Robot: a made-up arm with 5 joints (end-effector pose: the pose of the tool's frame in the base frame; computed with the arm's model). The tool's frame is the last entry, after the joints. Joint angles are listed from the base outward.
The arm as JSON. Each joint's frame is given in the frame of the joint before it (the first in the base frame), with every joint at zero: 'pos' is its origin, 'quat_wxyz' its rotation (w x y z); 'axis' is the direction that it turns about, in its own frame. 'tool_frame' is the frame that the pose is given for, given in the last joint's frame.
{
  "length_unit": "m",
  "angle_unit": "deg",
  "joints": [
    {
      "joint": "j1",
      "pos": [
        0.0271,
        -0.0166,
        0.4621
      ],
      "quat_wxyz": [
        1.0,
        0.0,
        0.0,
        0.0
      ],
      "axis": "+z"
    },
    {
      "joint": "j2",
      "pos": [
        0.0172,
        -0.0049,
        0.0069
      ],
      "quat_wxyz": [
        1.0,
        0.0,
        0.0,
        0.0
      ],
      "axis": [
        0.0,
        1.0,
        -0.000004
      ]
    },
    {
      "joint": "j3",
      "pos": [
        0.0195,
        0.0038,
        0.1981
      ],
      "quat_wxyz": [
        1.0,
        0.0,
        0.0,
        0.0
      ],
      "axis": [
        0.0,
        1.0,
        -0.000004
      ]
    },
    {
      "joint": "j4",
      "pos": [
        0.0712,
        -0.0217,
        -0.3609
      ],
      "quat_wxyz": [
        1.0,
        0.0,
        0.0,
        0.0
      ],
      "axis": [
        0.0,
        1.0,
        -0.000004
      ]
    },
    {
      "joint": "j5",
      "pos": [
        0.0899,
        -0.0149,
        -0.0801
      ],
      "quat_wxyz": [
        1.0,
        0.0,
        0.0,
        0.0
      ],
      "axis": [
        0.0,
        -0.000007,
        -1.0
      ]
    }
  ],
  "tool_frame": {
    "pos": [
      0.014,
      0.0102,
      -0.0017
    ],
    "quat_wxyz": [
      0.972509,
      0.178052,
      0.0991,
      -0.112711
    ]
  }
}
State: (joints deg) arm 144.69 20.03 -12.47 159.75 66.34
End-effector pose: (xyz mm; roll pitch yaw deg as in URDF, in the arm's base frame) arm 48.9 24.9 338.1 -147.96 -10.37 39.32
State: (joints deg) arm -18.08 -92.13 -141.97 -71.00 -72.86
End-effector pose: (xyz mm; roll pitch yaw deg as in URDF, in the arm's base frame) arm -487.2 128.9 519.1 76.42 30.53 67.10
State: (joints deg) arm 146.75 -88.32 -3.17 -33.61 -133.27
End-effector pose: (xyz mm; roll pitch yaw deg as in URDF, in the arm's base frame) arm -124.3 123.9 681.5 -114.28 16.98 -154.06
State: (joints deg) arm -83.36 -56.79 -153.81 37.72 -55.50
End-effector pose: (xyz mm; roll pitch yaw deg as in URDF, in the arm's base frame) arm -46.5 439.4 960.5 -155.28 -18.48 50.59
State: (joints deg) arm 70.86 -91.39 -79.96 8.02 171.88
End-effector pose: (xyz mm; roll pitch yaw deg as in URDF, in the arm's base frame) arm -7.3 -267.4 951.8 -159.74 3.18 73.57
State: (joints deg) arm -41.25 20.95 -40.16 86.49 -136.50
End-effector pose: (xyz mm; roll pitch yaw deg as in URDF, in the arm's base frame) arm 187.8 -204.7 231.0 75.74 -25.61 77.48
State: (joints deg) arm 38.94 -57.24 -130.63 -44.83 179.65
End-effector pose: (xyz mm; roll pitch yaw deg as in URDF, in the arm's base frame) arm -230.4 -286.4 929.5 179.77 -64.38 63.26
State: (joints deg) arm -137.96 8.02 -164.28 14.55 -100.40
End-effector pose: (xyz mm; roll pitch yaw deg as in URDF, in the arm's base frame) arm -89.9 -87.4 1133.6 -121.43 -10.84 -56.01
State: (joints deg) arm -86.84 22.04 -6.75 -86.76 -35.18
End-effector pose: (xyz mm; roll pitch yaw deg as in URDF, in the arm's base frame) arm 16.4 -208.5 342.9 -17.92 -50.04 -48.33
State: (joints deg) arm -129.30 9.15 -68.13 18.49 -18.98
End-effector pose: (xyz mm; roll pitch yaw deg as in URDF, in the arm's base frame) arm -335.0 -421.9 539.1 13.60 -26.62 -120.51
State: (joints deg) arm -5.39 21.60 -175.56 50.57 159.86
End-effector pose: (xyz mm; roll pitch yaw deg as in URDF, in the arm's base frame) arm 284.7 -93.2 1098.6 -179.73 61.63 -24.57
